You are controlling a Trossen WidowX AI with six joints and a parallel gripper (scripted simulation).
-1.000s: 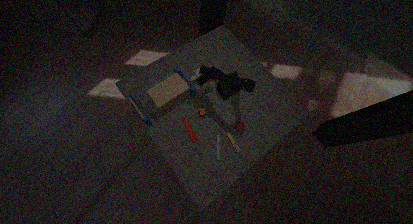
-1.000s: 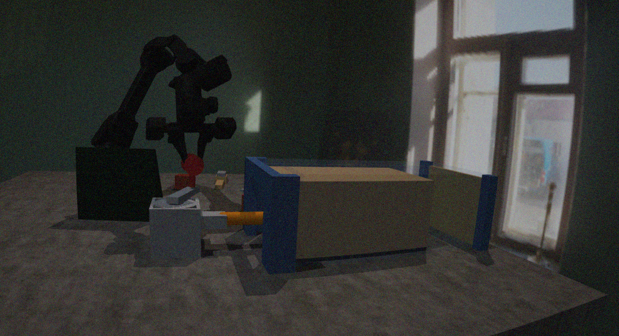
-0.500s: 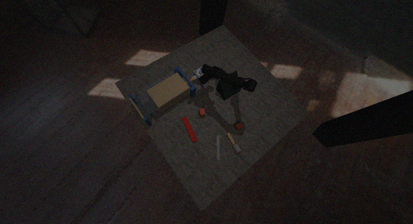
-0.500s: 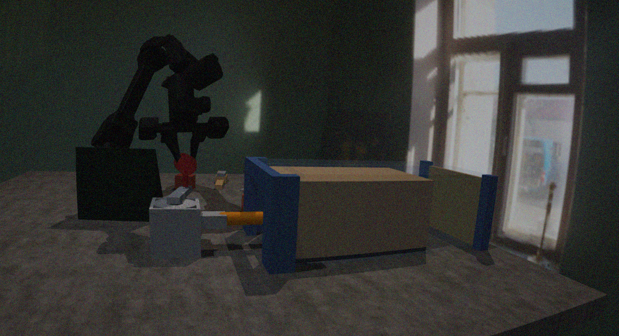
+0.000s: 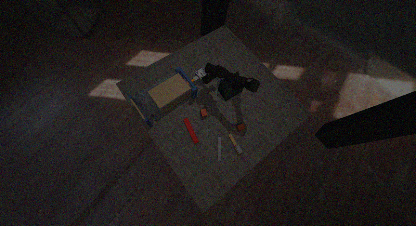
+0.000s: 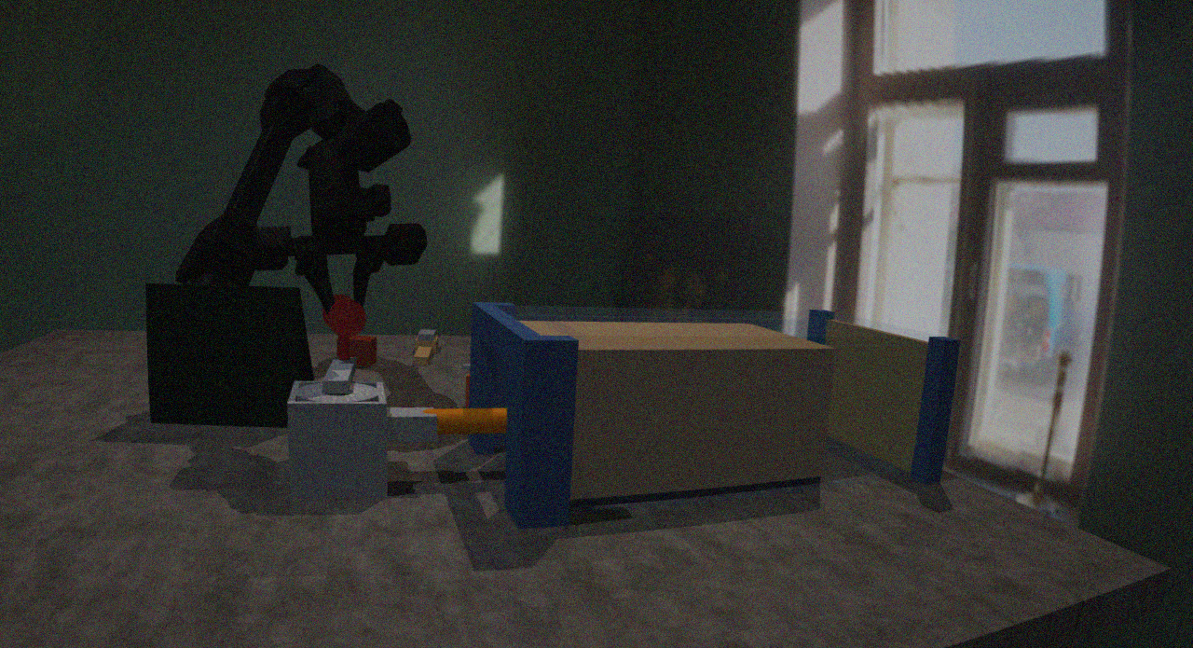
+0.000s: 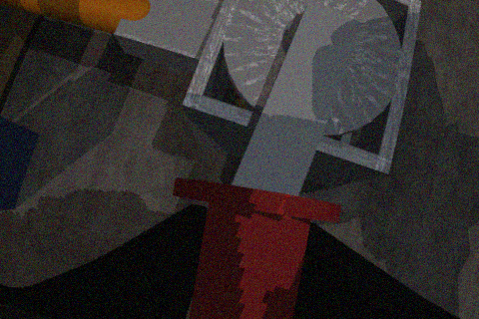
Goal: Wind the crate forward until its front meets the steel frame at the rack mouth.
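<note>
Right now the grey winch is 30 mm behind my gripper tip, 90 mm to the right of it and 110 mm below it. From my gripper tip the other things lie so: crank handle 10 mm behind, 20 mm to the right, 40 mm below; then blue frame 150 mm ahead, 90 mm to the right, 40 mm below; then red knob 20 mm to the left, 10 mm below.
</note>
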